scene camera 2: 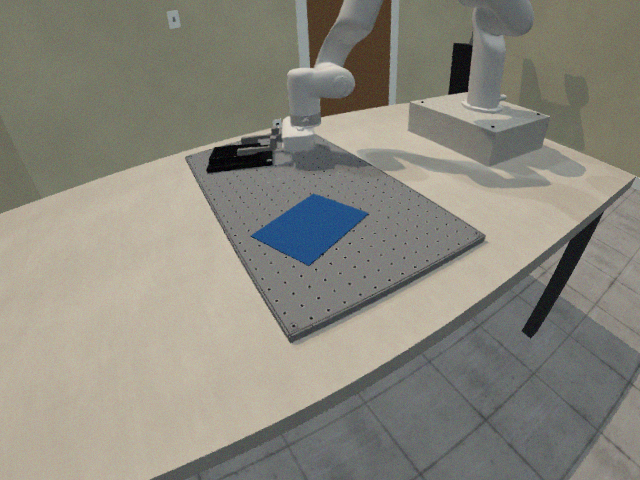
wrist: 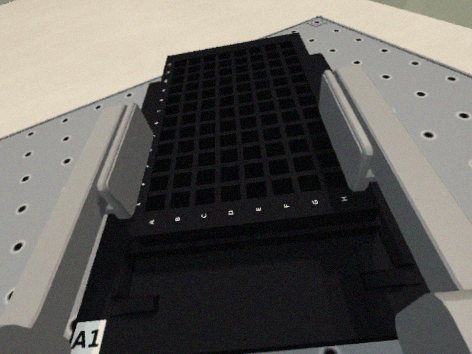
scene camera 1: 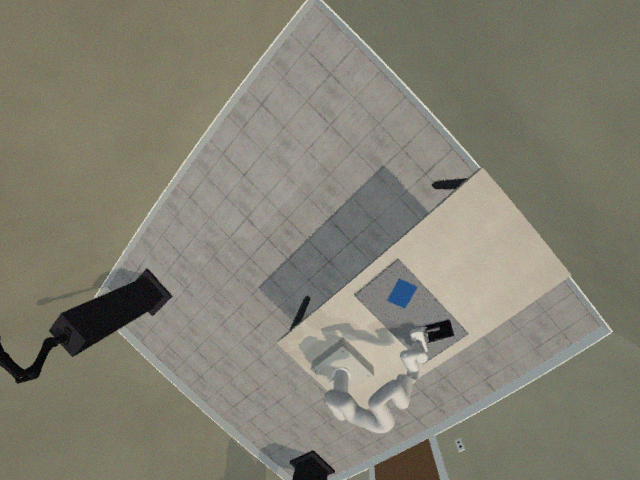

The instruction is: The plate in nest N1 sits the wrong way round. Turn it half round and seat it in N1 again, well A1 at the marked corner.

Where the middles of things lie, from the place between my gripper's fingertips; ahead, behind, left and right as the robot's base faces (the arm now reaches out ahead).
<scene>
Right now the black well plate (wrist: 240, 158) is 2 cm below my hand, 1 cm to the right of it and 1 cm ahead of it. The rest, counted from my hand: flat blue square (scene camera 2: 306, 231) 36 cm to the left, 4 cm below, 3 cm behind; then black nest (wrist: 308, 290) 3 cm below.
</scene>
